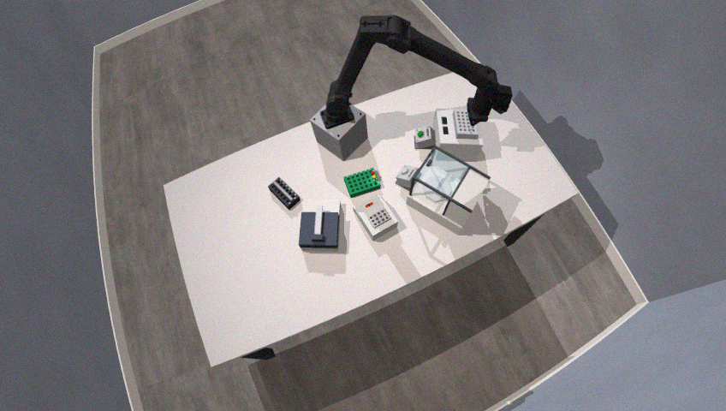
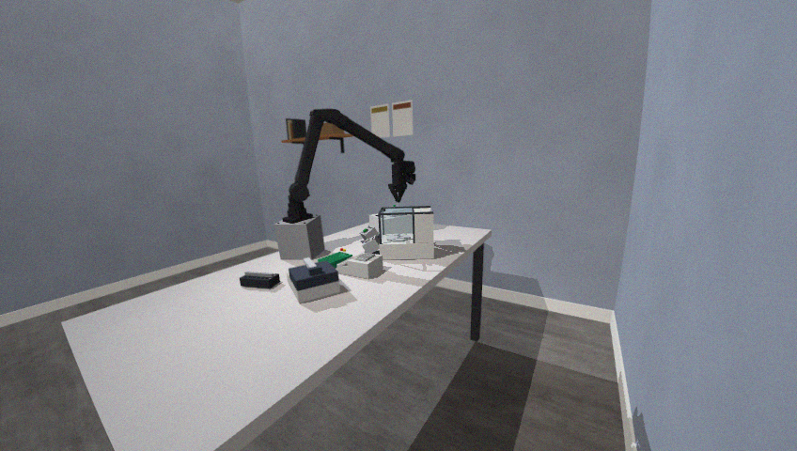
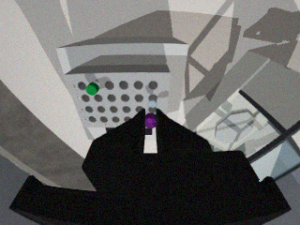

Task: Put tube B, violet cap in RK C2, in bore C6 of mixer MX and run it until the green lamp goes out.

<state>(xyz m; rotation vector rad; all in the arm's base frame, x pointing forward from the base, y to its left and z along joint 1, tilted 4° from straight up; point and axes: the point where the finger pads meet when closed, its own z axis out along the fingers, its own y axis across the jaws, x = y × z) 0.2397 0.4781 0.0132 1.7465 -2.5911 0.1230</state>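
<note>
My hand is 20 mm above the violet-capped tube B. Round my hand: green start key 110 mm behind, 160 mm to the right, 150 mm below; then grey bore block 40 mm behind, 60 mm below; then red-capped tube 20 mm behind, 420 mm to the right, 190 mm below.
</note>
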